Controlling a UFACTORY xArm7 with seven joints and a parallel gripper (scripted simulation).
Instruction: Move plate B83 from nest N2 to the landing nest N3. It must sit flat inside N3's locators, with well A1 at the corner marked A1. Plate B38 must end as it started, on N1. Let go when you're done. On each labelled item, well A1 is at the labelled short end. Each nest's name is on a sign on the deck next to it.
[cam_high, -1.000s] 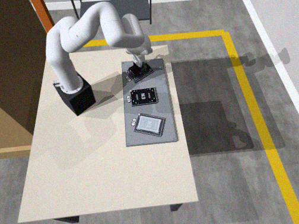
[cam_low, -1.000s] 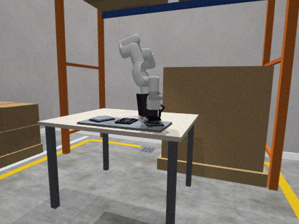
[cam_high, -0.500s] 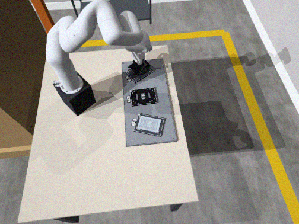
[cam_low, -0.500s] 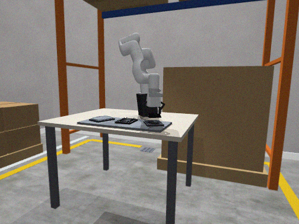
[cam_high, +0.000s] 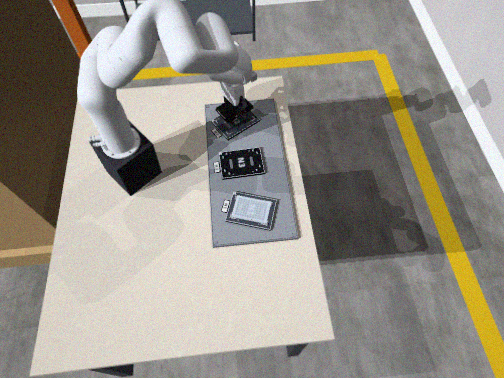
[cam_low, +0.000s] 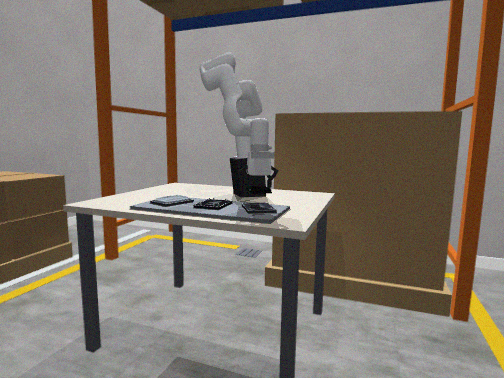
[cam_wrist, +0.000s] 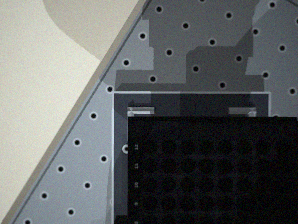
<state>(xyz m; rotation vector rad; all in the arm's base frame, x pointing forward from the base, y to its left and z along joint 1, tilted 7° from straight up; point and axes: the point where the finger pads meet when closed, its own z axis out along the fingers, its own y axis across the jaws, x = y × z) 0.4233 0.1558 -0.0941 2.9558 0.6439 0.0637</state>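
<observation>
Right now the black nest is 20 mm behind my hand, 210 mm to the right of it and 90 mm below it. From my hand the other things lie so: dark multi-well plate: 10 mm below; light grey plate: 30 mm behind, 420 mm to the right, 80 mm below.
</observation>
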